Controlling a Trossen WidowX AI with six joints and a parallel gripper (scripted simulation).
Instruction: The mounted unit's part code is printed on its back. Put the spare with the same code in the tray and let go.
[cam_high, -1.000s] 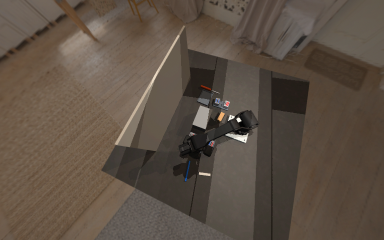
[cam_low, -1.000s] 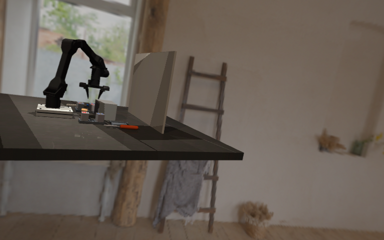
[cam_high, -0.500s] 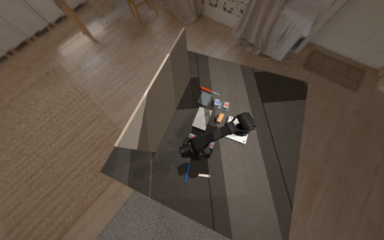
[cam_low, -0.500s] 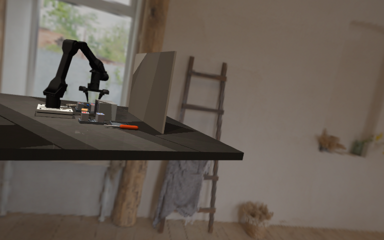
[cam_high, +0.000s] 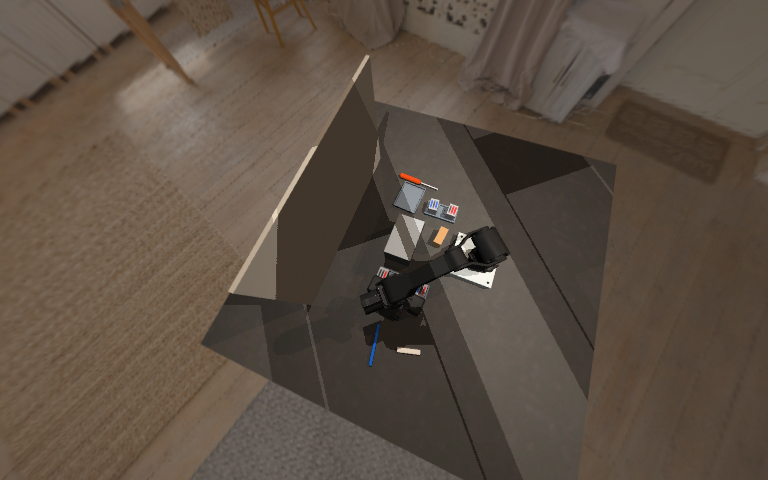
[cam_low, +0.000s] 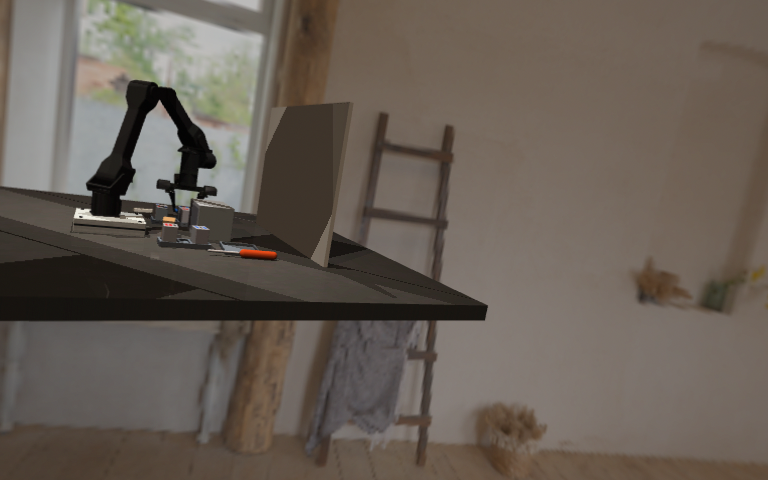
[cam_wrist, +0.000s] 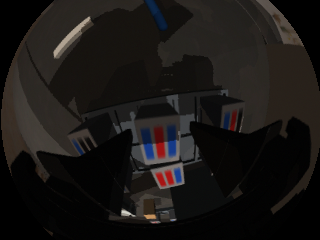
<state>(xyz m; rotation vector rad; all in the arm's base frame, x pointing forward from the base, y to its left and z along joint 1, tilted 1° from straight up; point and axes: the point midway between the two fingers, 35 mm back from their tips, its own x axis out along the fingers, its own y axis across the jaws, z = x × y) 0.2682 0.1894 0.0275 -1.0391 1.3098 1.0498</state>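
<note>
Right now my gripper tip is 10 mm below the grey spare. From my gripper tip the other things lie so: orange block 120 mm behind, 260 mm to the right, 10 mm below; blue pen 40 mm ahead, 170 mm to the left, 30 mm below; grey mounted unit 20 mm ahead, 200 mm to the right, 20 mm above.
</note>
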